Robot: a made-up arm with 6 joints. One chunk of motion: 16 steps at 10 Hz.
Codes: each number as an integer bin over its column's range. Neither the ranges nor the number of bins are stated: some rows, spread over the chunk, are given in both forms.
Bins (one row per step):
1: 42 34 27 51 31 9
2: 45 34 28 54 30 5
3: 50 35 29 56 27 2
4: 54 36 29 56 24 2
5: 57 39 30 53 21 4
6: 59 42 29 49 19 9
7: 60 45 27 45 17 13
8: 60 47 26 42 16 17
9: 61 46 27 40 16 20
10: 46 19 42 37 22 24
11: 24 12 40 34 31 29
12: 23 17 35 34 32 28
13: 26 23 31 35 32 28
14: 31 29 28 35 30 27
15: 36 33 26 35 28 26
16: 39 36 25 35 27 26
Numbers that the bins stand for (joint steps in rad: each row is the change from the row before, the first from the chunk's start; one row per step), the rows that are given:
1: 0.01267 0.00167 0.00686 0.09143 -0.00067 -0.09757
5: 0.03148 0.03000 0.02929 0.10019 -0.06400 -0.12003
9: 0.03649 0.06967 0.00686 0.04324 -0.09567 -0.04816
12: -0.01116 -0.09467 0.06667 0.01695 0.00567 -0.01222
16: 0.00890 0.01300 -0.00810 0.02133 -0.02600 -0.02121
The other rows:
2: 0.01643 0.00167 0.01433 0.10457 -0.00700 -0.11554
3: 0.02270 0.00733 0.02181 0.11333 -0.02600 -0.12902
4: 0.02771 0.01300 0.02181 0.11333 -0.04500 -0.12902
6: 0.03398 0.04700 0.02181 0.08267 -0.07667 -0.09757
7: 0.03524 0.06400 0.00686 0.06514 -0.08933 -0.07960
8: 0.03524 0.07533 -0.00062 0.05200 -0.09567 -0.06163
10: 0.01768 -0.08333 0.11900 0.03010 -0.05767 -0.03019
11: -0.00990 -0.12300 0.10405 0.01695 -0.00067 -0.00773
13: -0.00740 -0.06067 0.03676 0.02133 0.00567 -0.01222
14: -0.00113 -0.02667 0.01433 0.02133 -0.00700 -0.01671
15: 0.00514 -0.00400 -0.00062 0.02133 -0.01967 -0.02121

